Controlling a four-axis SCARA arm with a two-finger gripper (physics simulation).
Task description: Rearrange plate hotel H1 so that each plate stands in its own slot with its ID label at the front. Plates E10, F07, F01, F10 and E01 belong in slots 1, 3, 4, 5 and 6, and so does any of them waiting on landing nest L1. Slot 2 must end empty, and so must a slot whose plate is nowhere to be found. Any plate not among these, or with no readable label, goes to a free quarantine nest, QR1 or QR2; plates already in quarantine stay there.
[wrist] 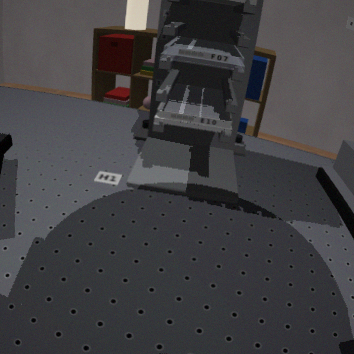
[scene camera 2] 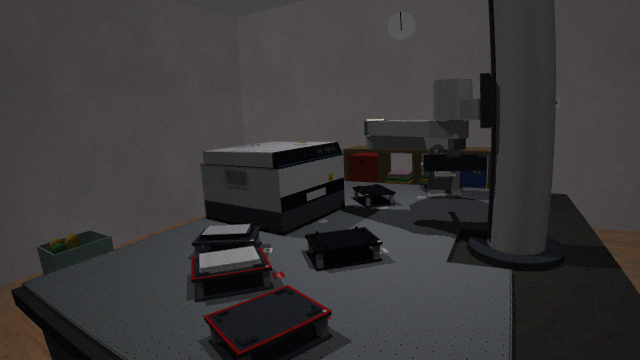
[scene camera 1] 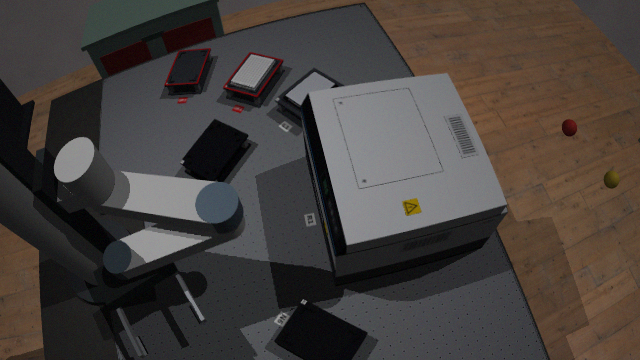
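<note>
Hotel H1 stands ahead of my gripper, its top cut off in the wrist view. Clear plate E10 lies in its lowest visible level with its label in front; plate F07 is higher, bare rails between them. E01, F01 and F10 do not show. My gripper is open and empty, in front of the hotel. A white plate sits on landing nest L1. A white plate sits on one red-rimmed quarantine nest; the other is bare.
A large white device stands beside label R1. One black nest stands near the arm column; another stands past the device. A shelf is behind the hotel.
</note>
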